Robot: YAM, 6 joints.
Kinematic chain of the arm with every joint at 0, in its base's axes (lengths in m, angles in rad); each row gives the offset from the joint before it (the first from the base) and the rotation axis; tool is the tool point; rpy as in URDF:
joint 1: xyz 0 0 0.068 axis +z
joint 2: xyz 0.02 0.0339 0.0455 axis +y
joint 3: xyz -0.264 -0.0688 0 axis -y
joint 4: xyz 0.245 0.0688 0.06 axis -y
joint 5: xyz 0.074 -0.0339 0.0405 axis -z
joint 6: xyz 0.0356 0 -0.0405 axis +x
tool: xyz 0 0 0 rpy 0 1.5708 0
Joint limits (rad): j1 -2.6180..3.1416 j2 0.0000..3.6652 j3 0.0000..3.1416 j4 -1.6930..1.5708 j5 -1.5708..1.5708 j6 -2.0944..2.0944
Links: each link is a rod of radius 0.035 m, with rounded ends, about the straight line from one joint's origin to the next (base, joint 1, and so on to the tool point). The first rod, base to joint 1, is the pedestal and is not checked.
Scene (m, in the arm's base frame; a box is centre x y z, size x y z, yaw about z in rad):
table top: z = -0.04
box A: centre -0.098 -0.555 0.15 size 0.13 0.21 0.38 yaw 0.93
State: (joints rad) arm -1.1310 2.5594 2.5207 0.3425 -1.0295 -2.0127
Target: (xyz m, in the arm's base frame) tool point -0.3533 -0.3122 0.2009
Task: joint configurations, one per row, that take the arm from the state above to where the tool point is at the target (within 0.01 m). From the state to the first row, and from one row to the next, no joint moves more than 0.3 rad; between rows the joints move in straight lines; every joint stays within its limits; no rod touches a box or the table.
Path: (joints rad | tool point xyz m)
1: -1.4284 2.3962 2.4408 0.4741 -0.8861 -1.9144 | 0.1039 -0.5305 0.4113
2: -1.7258 2.2330 2.3610 0.6057 -0.7427 -1.8161 | -0.0522 -0.4899 0.4796
3: -2.0232 2.0698 2.2811 0.7373 -0.5993 -1.7178 | -0.1715 -0.3987 0.5394
4: -2.3206 1.9066 2.2013 0.8689 -0.4559 -1.6195 | -0.2379 -0.2785 0.5886
5: -2.6180 1.7434 2.1214 1.0005 -0.3125 -1.5212 | -0.2470 -0.1552 0.6256
6: -2.5852 1.8402 1.9758 0.7499 -0.5220 -1.6440 | -0.3229 -0.2217 0.5417
7: -2.5524 1.9369 1.8301 0.4993 -0.7316 -1.7669 | -0.3670 -0.2739 0.4320
8: -2.5197 2.0337 1.6845 0.2487 -0.9411 -1.8898 | -0.3759 -0.3048 0.3127
9: -2.4869 2.1304 1.5388 -0.0019 -1.1506 -2.0127 | -0.3533 -0.3122 0.2009

